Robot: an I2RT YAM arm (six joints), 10 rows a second.
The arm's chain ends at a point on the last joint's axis. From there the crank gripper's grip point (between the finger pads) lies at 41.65 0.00 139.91 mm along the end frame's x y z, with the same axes.
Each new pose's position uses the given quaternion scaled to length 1; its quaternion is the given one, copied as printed.
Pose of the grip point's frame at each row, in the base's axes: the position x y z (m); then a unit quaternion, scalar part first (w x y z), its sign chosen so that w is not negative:
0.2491, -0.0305, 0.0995, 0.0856, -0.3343, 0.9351, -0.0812
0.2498, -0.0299, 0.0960, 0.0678, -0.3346, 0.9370, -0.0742
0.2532, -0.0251, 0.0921, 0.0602, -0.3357, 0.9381, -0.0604
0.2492, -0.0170, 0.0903, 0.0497, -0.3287, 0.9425, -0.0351
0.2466, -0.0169, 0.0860, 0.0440, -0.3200, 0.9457, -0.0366
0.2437, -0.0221, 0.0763, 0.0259, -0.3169, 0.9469, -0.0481
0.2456, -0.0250, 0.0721, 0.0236, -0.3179, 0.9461, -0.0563
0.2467, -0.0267, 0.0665, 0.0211, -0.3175, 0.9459, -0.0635
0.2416, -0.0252, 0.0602, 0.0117, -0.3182, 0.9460, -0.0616
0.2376, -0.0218, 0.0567, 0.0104, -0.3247, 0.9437, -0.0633
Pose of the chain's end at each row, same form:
0.2508, 0.0094, 0.2399, 0.0856, -0.3343, 0.9351, -0.0812
0.2570, 0.0097, 0.2363, 0.0678, -0.3346, 0.9370, -0.0742
0.2637, 0.0116, 0.2330, 0.0602, -0.3357, 0.9381, -0.0604
0.2653, 0.0136, 0.2321, 0.0497, -0.3287, 0.9425, -0.0351
0.2646, 0.0142, 0.2275, 0.0440, -0.3200, 0.9457, -0.0366
0.2658, 0.0134, 0.2161, 0.0259, -0.3169, 0.9469, -0.0481
0.2675, 0.0130, 0.2113, 0.0236, -0.3179, 0.9461, -0.0563
0.2687, 0.0134, 0.2051, 0.0211, -0.3175, 0.9459, -0.0635
0.2662, 0.0152, 0.1983, 0.0117, -0.3182, 0.9460, -0.0616
0.2620, 0.0195, 0.1946, 0.0104, -0.3247, 0.9437, -0.0633

